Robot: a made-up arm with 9 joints. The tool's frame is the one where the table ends. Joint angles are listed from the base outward.
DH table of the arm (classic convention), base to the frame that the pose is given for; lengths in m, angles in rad. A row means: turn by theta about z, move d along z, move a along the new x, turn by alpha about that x. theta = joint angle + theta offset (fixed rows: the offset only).
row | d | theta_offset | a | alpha
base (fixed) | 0 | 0 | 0 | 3.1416
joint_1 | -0.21 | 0 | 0.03 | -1.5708
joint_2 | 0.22 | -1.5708 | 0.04 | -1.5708
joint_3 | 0 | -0.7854 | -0.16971 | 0
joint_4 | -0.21 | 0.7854 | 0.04 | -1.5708
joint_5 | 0.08 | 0 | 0.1 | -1.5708
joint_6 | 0.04 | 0 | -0.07 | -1.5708
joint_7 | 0 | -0.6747 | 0.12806 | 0
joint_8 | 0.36 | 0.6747 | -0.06 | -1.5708
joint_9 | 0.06 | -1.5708 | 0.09 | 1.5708
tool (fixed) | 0.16 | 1.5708 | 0 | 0
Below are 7 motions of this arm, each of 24 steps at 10 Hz.
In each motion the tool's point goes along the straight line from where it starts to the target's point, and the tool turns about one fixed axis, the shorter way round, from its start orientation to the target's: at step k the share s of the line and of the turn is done. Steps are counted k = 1, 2, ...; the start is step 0. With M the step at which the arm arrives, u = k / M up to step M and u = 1 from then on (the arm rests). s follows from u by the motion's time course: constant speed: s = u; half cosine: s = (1 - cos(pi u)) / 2; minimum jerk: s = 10 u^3 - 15 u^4 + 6 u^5.
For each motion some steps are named. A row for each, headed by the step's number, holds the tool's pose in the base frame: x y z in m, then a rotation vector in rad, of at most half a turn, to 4 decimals.
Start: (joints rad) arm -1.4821 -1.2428 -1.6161 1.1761 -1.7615 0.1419 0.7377 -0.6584 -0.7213
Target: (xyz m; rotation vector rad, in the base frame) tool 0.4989 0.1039 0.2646 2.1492 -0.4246 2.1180
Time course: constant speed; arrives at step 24
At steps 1, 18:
1: 0.3109 -0.2118 0.4809 -0.0396 -1.2345 1.5330
18: 0.4499 0.0216 0.3210 1.5568 -0.7566 2.1024

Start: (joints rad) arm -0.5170 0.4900 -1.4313 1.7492 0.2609 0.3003 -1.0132 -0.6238 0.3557
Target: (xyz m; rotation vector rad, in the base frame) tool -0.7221 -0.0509 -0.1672 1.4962 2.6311 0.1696
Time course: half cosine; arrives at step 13
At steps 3, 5, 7, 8, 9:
3: 0.0959 -0.3667 -0.1069 0.0386 1.5869 0.2408
5: -0.0884 -0.2955 -0.1205 0.3238 1.8638 0.2382
7: -0.3107 -0.2097 -0.1369 0.6986 2.1707 0.2259
8: -0.4202 -0.1675 -0.1450 0.8968 2.3088 0.2156
9: -0.5200 -0.1289 -0.1523 1.0859 2.4258 0.2034

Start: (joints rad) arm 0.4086 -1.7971 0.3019 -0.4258 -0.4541 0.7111 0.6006 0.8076 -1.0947
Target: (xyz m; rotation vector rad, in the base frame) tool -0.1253 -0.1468 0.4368 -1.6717 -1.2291 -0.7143
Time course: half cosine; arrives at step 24
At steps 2, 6, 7, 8, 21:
2: 0.0793 -0.2958 0.6579 -1.2092 -0.2934 0.3243
6: 0.0524 -0.2762 0.6288 -1.2909 -0.4163 0.2007
7: 0.0421 -0.2688 0.6178 -1.3205 -0.4631 0.1527
8: 0.0308 -0.2605 0.6055 -1.3522 -0.5148 0.0990
21: -0.1174 -0.1526 0.4454 -1.6614 -1.1931 -0.6697

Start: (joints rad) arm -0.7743 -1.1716 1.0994 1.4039 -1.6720 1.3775 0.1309 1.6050 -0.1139
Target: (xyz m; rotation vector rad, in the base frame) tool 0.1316 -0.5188 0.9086 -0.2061 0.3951 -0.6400
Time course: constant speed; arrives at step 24
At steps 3, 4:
3: 0.1753 0.0783 0.8451 -1.3497 -0.2188 -0.4413
4: 0.1732 0.0499 0.8481 -1.2971 -0.1871 -0.4550

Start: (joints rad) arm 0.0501 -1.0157 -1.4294 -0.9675 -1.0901 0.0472 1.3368 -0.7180 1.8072
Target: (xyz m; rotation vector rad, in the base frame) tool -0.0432 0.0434 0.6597 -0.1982 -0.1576 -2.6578
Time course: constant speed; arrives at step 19
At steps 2, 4, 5, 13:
2: 0.1127 0.2052 0.3498 0.3806 1.5421 1.9218
4: 0.0944 0.1862 0.3863 0.3813 1.4610 2.1415
5: 0.0852 0.1767 0.4045 0.3806 1.4140 2.2505
13: 0.0118 0.1005 0.5503 -0.3272 -0.8257 -2.9354

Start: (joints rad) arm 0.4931 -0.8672 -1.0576 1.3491 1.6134 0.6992 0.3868 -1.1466 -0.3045
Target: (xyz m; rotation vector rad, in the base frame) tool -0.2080 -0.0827 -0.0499 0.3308 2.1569 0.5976
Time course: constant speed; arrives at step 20
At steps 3, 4, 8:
3: -0.2532 -0.0575 0.0003 0.2893 2.5108 1.2730
4: -0.2505 -0.0590 -0.0027 0.2929 2.4935 1.2305
8: -0.2399 -0.0649 -0.0145 0.3058 2.4196 1.0640

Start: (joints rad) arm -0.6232 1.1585 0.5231 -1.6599 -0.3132 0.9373 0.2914 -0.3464 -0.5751
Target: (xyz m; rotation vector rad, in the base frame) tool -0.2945 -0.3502 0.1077 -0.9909 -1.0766 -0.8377
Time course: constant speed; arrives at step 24
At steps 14, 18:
14: -0.2775 -0.2552 0.0633 -1.3075 -1.1645 -1.0396
18: -0.2843 -0.2932 0.0811 -1.1800 -1.1315 -0.9589

